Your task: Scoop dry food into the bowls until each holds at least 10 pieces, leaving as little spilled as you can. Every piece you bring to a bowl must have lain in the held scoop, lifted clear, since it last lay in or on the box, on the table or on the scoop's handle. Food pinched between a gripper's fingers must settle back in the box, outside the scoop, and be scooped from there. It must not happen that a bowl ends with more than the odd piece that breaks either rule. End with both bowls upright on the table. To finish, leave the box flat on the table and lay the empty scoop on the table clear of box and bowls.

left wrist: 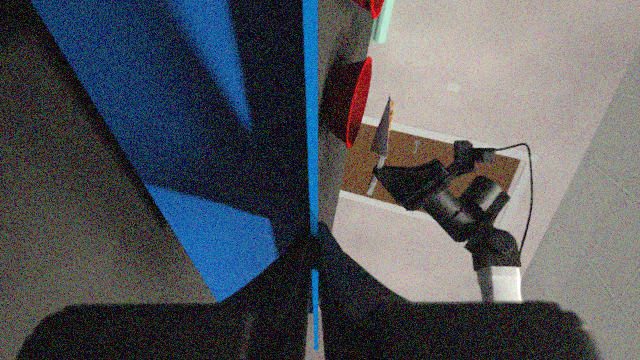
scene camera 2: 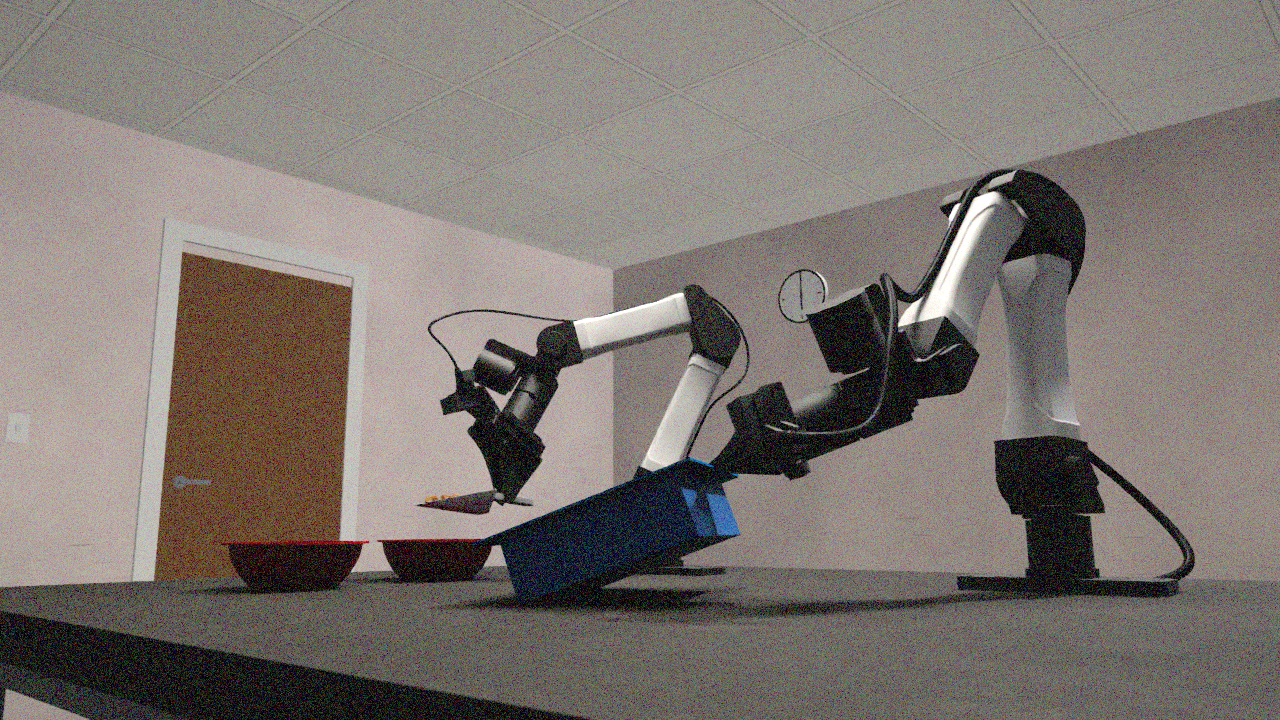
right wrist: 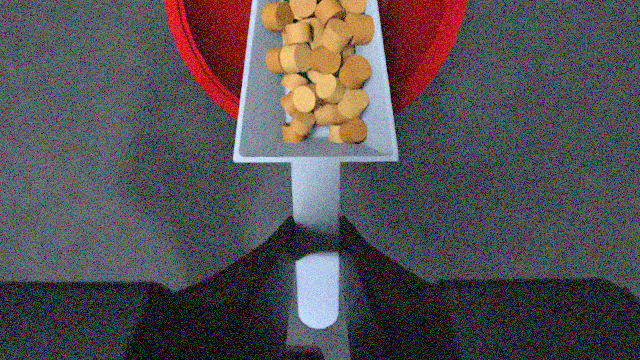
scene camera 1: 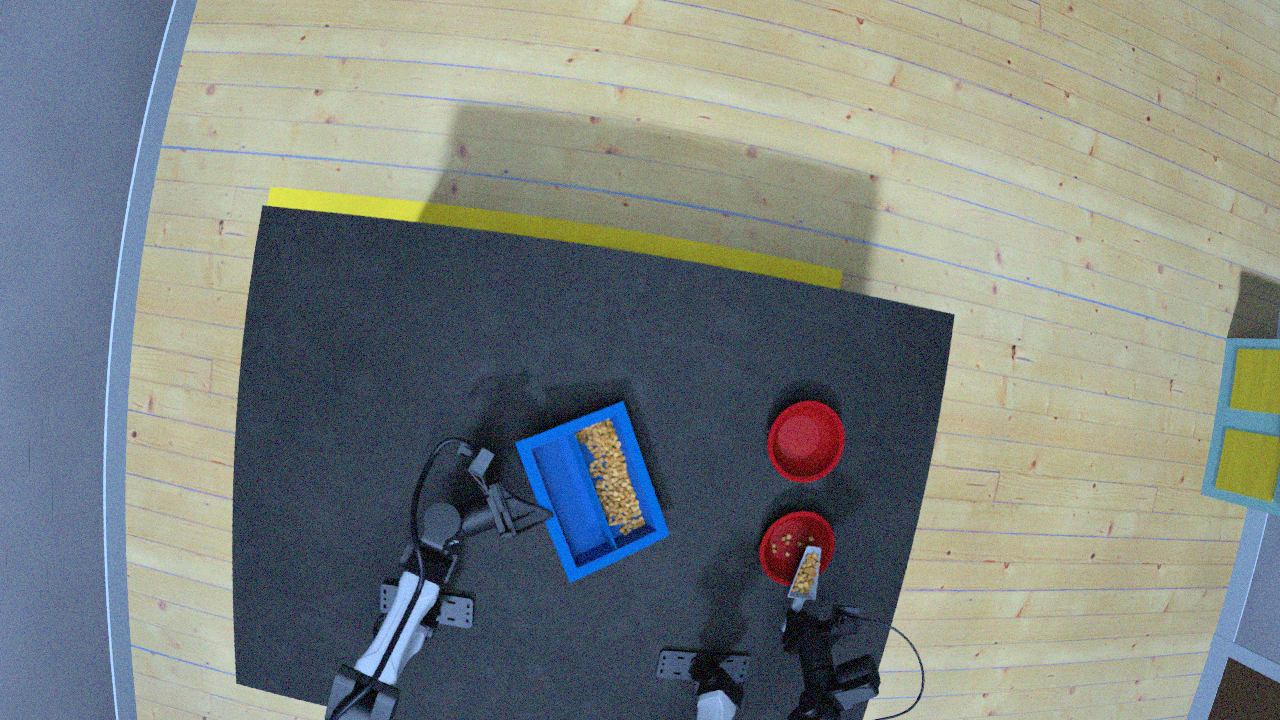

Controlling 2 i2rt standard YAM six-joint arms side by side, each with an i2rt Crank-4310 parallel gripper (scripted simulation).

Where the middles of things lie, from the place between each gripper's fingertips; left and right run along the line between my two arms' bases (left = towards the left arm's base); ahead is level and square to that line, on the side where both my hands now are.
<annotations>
The blue box (scene camera 2: 671, 512) is 140 mm ahead of my right hand (scene camera 2: 503, 503), 440 mm to the left of it and 40 mm below it.
Now: left hand (scene camera 2: 702, 474) 50 mm short of the blue box, 70 mm to the left of it and 50 mm above it.
</annotations>
